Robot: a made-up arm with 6 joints.
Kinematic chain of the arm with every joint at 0, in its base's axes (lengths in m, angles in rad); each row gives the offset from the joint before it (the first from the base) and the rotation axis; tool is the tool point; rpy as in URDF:
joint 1: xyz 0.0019 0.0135 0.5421 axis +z
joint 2: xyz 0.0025 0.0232 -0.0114 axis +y
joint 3: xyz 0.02 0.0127 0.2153 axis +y
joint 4: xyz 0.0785 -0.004 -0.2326 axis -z
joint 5: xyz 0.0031 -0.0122 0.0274 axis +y
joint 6: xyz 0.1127 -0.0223 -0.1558 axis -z
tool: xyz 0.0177 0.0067 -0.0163 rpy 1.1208 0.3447 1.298
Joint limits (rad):
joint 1: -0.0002..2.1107
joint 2: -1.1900..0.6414
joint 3: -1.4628..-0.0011
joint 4: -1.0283..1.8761
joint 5: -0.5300..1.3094
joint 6: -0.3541..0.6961
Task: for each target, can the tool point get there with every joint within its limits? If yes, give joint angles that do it. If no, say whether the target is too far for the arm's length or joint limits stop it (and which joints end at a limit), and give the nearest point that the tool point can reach.
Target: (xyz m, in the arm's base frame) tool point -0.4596 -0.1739 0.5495
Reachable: no: joint limits stop it (at a limit: joint 1, joint 3, joint 4, joint 5, joint 6) | nearest point -0.2797 0.1108 0.5880 | short by 0.339 m
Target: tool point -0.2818 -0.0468 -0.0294
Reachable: no: joint limits stop it (at a limit: joint 1, joint 2, joint 4) | nearest point -0.1634 0.0501 0.2718 | short by 0.338 m
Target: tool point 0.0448 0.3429 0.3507
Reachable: yes | joints 1.4422 0.4642 -0.8759 -0.0432 0.7955 0.1757
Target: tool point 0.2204 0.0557 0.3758
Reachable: yes | joints 0.2386 0.0457 -0.4407 -0.2551 0.9201 0.1089
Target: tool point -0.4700 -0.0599 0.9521
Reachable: no: joint limits stop it (at a limit: joint 2, joint 3, joint 5) | nearest point -0.3059 -0.0344 0.9941 | short by 0.171 m
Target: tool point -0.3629 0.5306 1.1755
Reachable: no: too far | nearest point -0.2337 0.3474 0.9461 | short by 0.321 m
